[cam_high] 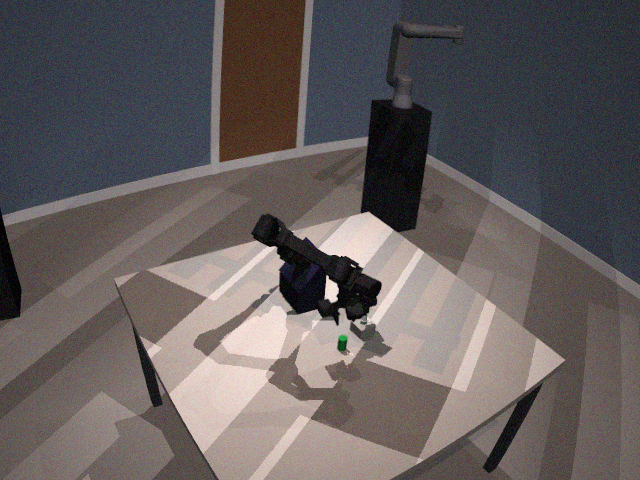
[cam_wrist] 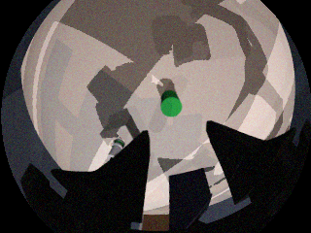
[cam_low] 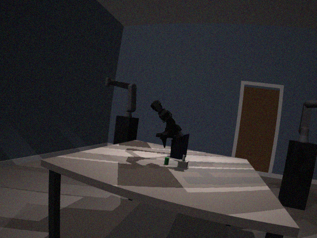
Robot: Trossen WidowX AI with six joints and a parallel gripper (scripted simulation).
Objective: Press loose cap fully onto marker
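My gripper tip is 90 mm above the green cap. Round my gripper tip: grey holder block 60 mm behind, 110 mm to the left, 100 mm below.
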